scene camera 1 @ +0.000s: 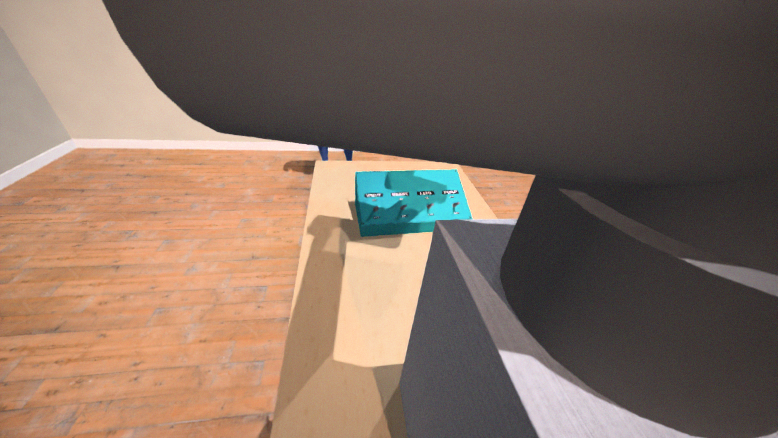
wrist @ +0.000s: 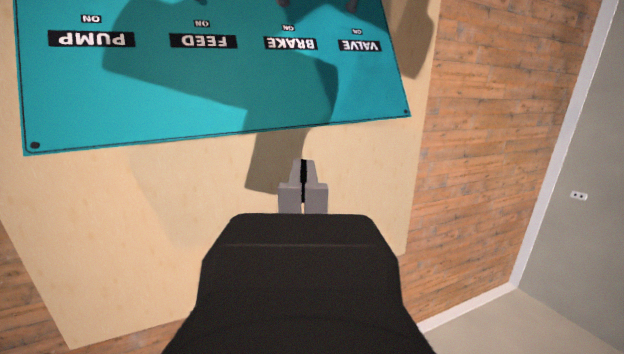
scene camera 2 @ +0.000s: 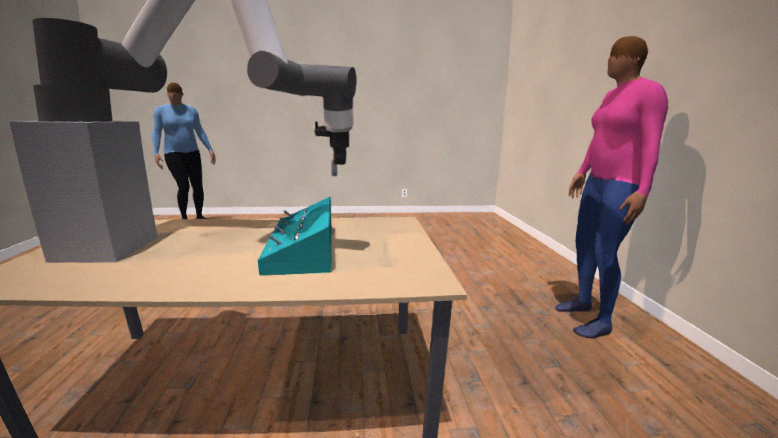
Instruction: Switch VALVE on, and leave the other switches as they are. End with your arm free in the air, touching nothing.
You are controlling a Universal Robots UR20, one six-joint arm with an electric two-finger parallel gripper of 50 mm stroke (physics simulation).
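Where they show: gripper, between the fingertips: (wrist: 303, 172) (scene camera 2: 334, 175); arm's base, origin of its link: (scene camera 1: 617, 302) (scene camera 2: 77, 121).
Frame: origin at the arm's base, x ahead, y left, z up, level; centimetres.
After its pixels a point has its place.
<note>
A teal sloped switch panel (scene camera 1: 375, 182) {x 92.4, y 25.3, z -39.8 cm} (scene camera 2: 299, 258) {x 94.2, y -16.3, z -48.5 cm} (wrist: 75, 105) {x 99.5, y -10.6, z -39.3 cm} stands on the table. In scene camera 1 its labels run VALVE, BRAKE, FEED, PUMP from left to right, with a small lever below each. The VALVE lever (scene camera 1: 375, 211) {x 78.5, y 24.8, z -46.0 cm} (wrist: 352, 6) {x 79.6, y 24.6, z -44.4 cm} is in shadow; its setting is too small to tell. The VALVE label (wrist: 360, 45) {x 86.0, y 25.9, z -42.6 cm} shows at the upper right in the wrist view, with an ON mark (wrist: 357, 31) {x 83.6, y 25.6, z -43.6 cm} beside it. My gripper (scene camera 2: 334, 174) {x 103.0, y 11.1, z -23.2 cm} (wrist: 303, 172) {x 103.0, y 11.1, z -23.2 cm} is shut and empty, in the air above the panel's high back edge, apart from it. It is hidden in scene camera 1.
The BRAKE lever (scene camera 1: 403, 209) {x 79.0, y 13.0, z -43.5 cm}, FEED lever (scene camera 1: 430, 208) {x 81.5, y 1.0, z -44.1 cm} and PUMP lever (scene camera 1: 455, 207) {x 84.5, y -11.2, z -46.0 cm} stand in a row beside VALVE. The arm's grey pedestal (scene camera 2: 65, 190) {x 3.8, y -14.5, z -25.3 cm} stands on the table (scene camera 2: 391, 282) {x 126.8, y -20.9, z -54.6 cm}. A person in pink (scene camera 2: 626, 130) stands right of the table, and one in blue (scene camera 2: 178, 127) behind it.
</note>
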